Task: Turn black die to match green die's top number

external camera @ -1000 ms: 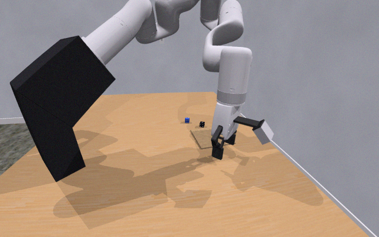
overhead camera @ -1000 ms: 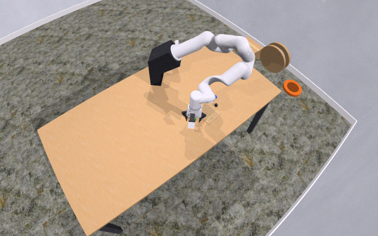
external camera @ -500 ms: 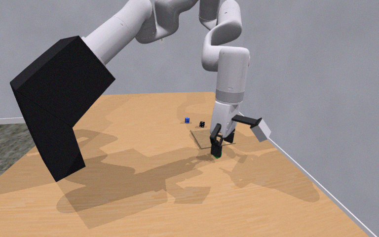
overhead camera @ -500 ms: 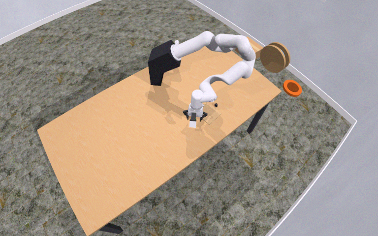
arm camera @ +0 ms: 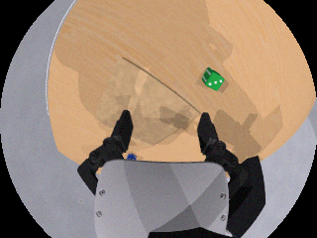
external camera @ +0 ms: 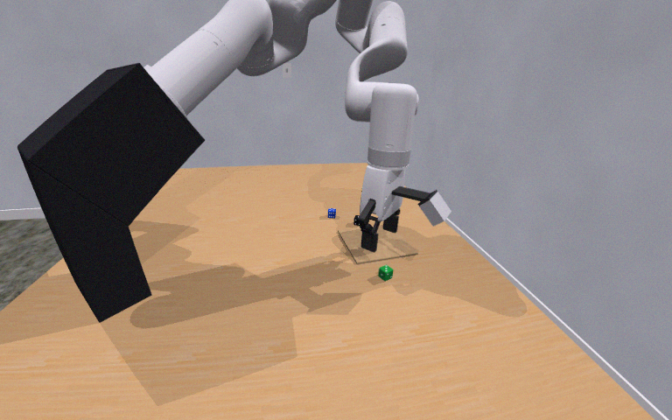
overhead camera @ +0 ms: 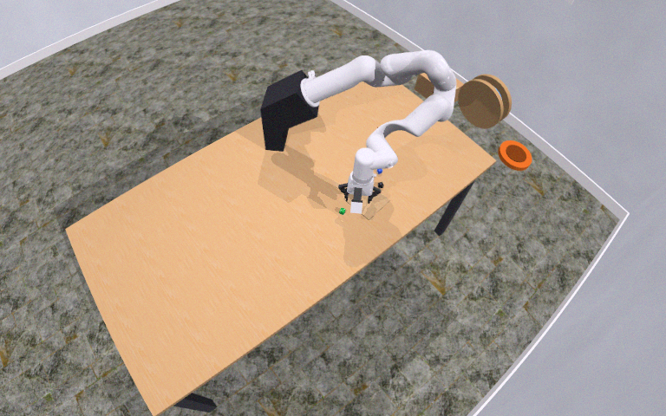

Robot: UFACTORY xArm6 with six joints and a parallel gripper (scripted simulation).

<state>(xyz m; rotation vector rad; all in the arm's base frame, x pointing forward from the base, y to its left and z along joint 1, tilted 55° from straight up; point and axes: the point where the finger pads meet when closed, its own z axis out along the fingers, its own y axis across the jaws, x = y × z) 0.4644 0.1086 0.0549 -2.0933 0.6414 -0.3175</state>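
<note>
Right now the tan mat is 10 mm behind my hand, 50 mm to the left of it and 50 mm below it. Also, from my hand: green die 20 mm ahead, 70 mm to the right, 40 mm below; black die 70 mm behind, 130 mm to the left, 40 mm below; blue die 140 mm behind, 150 mm to the left, 40 mm below.
</note>
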